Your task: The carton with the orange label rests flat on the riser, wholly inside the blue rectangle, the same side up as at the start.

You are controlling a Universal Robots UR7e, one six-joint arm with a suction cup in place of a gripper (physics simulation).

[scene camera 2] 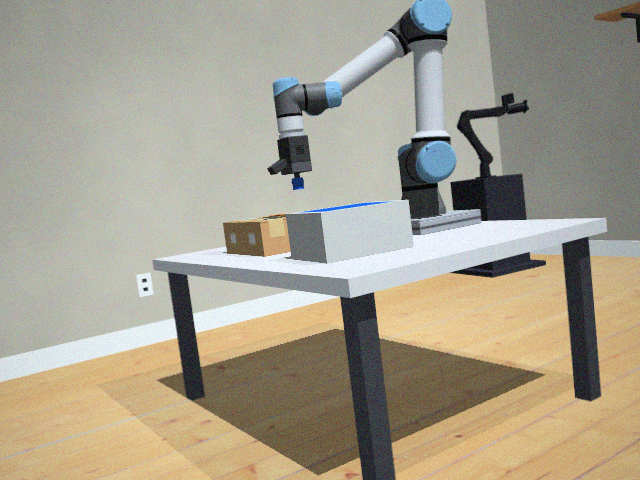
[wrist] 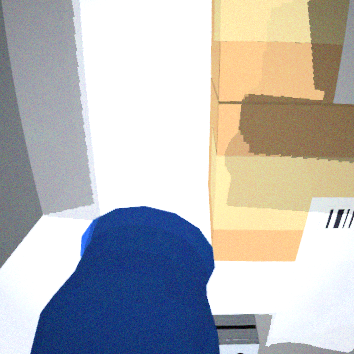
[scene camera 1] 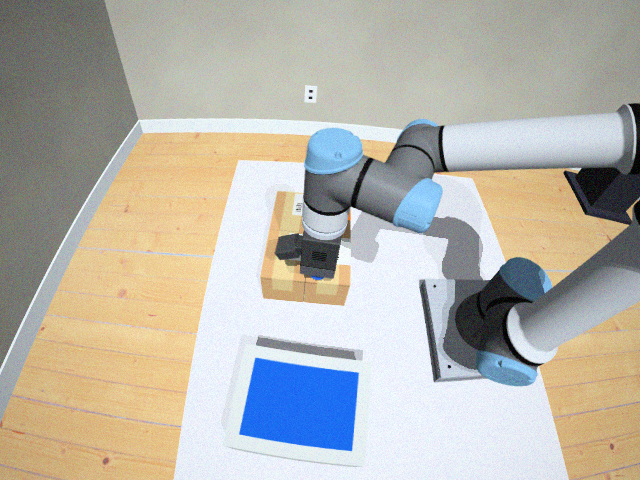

Labels:
riser: scene camera 2; wrist 28,211; scene camera 1
same spot on riser: (scene camera 1: pixel 290 405) = (scene camera 2: pixel 342 207)

